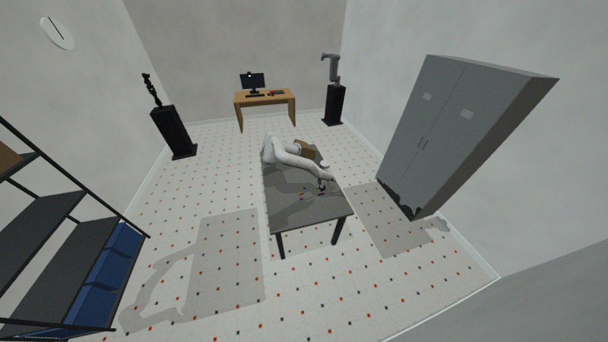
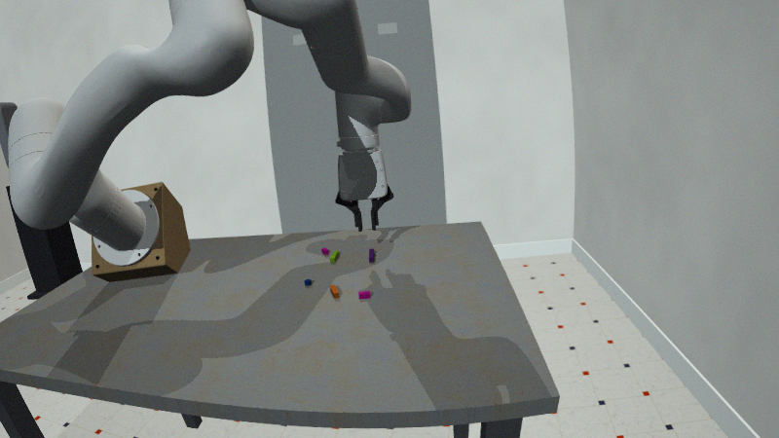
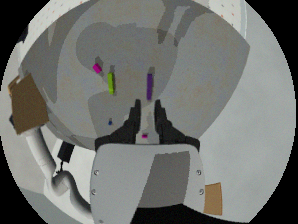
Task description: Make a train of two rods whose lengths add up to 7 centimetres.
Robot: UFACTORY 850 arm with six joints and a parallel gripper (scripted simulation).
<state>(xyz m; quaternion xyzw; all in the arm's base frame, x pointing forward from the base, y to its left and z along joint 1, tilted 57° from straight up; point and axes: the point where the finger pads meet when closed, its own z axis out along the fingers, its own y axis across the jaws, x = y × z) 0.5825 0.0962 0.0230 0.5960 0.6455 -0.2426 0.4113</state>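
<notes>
The purple rod lies 80 mm below my hand. Round my hand: lime rod (80 mm below, 80 mm behind, 20 mm to the left); then blue rod (130 mm behind, 120 mm to the right, 80 mm below); then orange rod (170 mm to the right, 80 mm below, 70 mm behind).
</notes>
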